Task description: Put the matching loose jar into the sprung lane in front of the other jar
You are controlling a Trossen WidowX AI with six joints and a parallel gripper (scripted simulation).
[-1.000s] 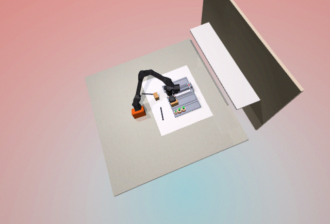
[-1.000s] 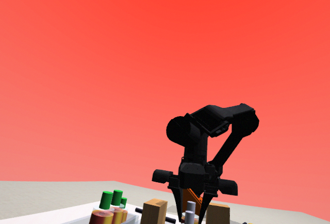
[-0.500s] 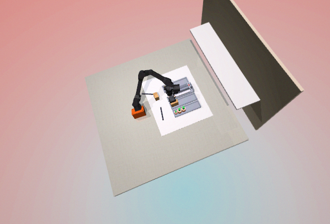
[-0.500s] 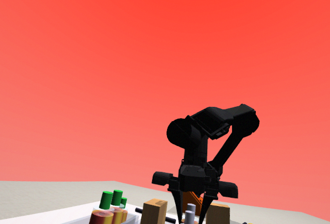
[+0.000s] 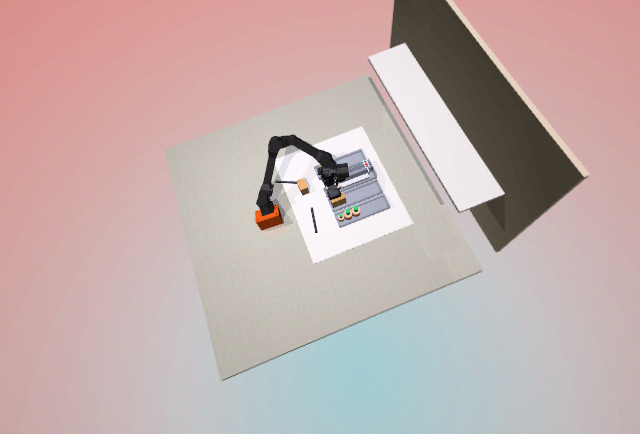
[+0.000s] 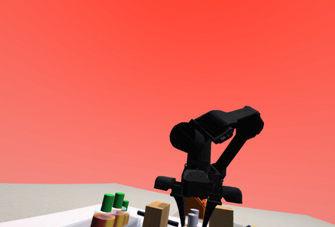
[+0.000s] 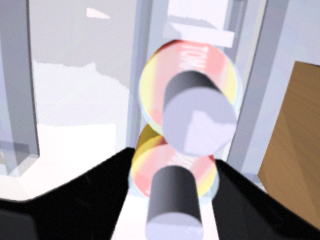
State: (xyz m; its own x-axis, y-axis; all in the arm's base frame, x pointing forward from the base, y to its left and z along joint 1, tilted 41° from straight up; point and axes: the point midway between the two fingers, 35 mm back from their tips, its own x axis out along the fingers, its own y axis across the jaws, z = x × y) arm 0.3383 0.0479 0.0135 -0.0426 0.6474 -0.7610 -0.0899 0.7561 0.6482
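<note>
The wooden block lies 130 mm behind my gripper tip and 60 mm to the left of it. Also, from my gripper tip: white shelf 500 mm ahead, 340 mm above, 40 mm to the left; then pusher 140 mm ahead, 40 mm to the left, 20 mm above.
</note>
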